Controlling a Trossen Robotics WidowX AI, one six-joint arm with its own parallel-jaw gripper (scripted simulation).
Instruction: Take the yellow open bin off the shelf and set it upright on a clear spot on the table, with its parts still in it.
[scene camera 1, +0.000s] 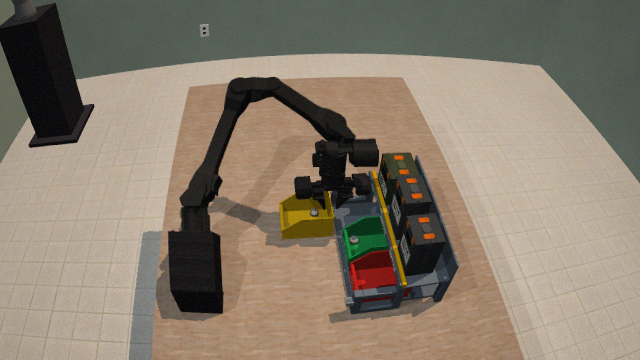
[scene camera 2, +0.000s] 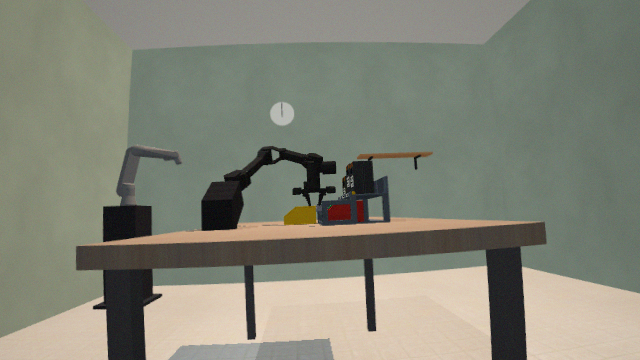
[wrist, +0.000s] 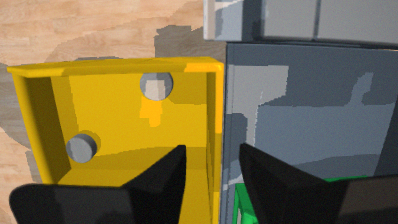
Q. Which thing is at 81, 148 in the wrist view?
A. A grey round part.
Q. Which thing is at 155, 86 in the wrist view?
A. A grey round part.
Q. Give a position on a green bin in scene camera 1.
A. At 369, 230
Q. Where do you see my gripper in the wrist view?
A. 212, 151
